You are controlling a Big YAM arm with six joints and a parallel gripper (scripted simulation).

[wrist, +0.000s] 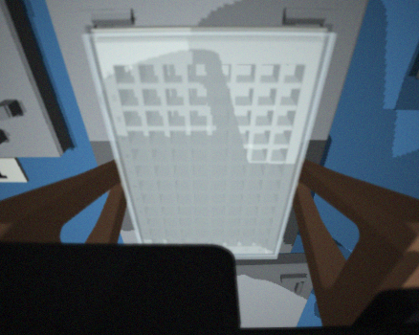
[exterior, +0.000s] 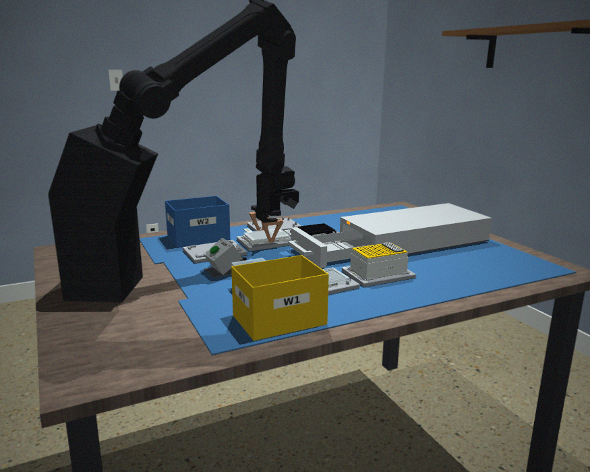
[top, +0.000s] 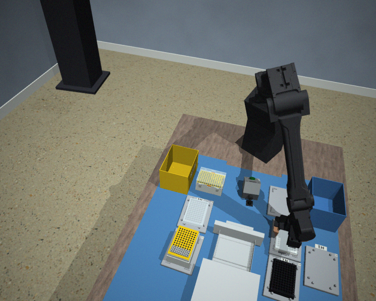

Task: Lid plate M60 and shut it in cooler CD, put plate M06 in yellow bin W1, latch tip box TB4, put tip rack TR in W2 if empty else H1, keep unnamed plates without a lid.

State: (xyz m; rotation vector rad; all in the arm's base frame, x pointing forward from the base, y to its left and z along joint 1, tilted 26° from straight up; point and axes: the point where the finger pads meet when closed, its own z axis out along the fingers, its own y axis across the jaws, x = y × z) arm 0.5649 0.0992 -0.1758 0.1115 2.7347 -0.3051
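My hand is right at the white assay plate. From my hand the other things lie so: nest N3: 2 cm below; home nest H1: 13 cm to the left, 10 cm ahead, 2 cm below; clear plate lid: right at my hand.
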